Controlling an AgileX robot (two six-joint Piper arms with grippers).
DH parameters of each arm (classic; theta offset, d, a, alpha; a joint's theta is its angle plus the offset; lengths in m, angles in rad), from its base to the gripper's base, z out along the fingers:
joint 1: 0 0.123 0 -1.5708
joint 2: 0.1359 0 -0.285 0
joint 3: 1.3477 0 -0.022 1.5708
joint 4: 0 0.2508 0 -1.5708
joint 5: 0 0 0.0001 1.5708
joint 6: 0 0.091 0 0
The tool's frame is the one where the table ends.
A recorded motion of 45 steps. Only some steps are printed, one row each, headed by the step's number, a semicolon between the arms.
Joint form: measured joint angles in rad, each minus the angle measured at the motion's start. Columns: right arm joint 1, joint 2, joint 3, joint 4, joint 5, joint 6; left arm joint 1, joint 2, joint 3, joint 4, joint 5, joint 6.
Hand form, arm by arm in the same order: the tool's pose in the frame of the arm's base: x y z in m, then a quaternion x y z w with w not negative. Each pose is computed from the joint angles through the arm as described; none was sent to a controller.
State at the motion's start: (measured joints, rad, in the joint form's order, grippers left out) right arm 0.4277 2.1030 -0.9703 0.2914 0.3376 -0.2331; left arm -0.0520 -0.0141 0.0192 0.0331 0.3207 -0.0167
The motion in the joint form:
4: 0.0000 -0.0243 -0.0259 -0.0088 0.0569 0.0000; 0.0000 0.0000 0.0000 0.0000 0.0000 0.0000
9: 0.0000 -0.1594 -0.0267 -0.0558 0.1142 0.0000; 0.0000 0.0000 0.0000 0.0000 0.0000 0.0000
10: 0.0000 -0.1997 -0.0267 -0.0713 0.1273 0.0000; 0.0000 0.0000 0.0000 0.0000 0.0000 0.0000
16: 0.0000 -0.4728 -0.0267 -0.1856 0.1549 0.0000; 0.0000 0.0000 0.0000 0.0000 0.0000 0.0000
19: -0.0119 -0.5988 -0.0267 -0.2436 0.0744 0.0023; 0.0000 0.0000 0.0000 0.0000 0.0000 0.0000
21: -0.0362 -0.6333 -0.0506 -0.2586 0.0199 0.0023; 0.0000 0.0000 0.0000 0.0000 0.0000 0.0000
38: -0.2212 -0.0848 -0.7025 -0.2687 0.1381 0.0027; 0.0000 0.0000 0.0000 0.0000 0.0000 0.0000
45: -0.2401 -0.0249 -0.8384 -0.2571 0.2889 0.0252; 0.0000 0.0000 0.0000 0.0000 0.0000 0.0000
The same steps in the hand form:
4: 0.3085 0.1514 0.0637 -0.20202 0.97307 0.07403 0.08267; 0.0536 -0.0018 0.1785 0.02300 0.78585 -0.00742 0.61795
9: 0.3085 0.1509 0.1090 -0.22657 0.96332 0.07674 0.12166; 0.0536 -0.0018 0.1785 0.02300 0.78585 -0.00742 0.61795
10: 0.3078 0.1501 0.1225 -0.23390 0.95978 0.07626 0.13527; 0.0536 -0.0018 0.1785 0.02300 0.78585 -0.00742 0.61795
16: 0.2959 0.1399 0.2129 -0.27626 0.92378 0.06171 0.25787; 0.0536 -0.0018 0.1785 0.02300 0.78585 -0.00742 0.61795
19: 0.2911 0.1304 0.2578 -0.28010 0.88937 0.05010 0.35785; 0.0536 -0.0018 0.1785 0.02300 0.78585 -0.00742 0.61795
21: 0.2960 0.1233 0.2797 -0.26771 0.87040 0.04468 0.41078; 0.0536 -0.0018 0.1785 0.02300 0.78585 -0.00742 0.61795
38: 0.4624 0.0978 0.2571 -0.19107 0.89349 0.00399 0.40639; 0.0536 -0.0018 0.1785 0.02300 0.78585 -0.00742 0.61795
45: 0.4755 0.0921 0.2614 -0.17337 0.91185 0.01072 0.37197; 0.0536 -0.0018 0.1785 0.02300 0.78585 -0.00742 0.61795

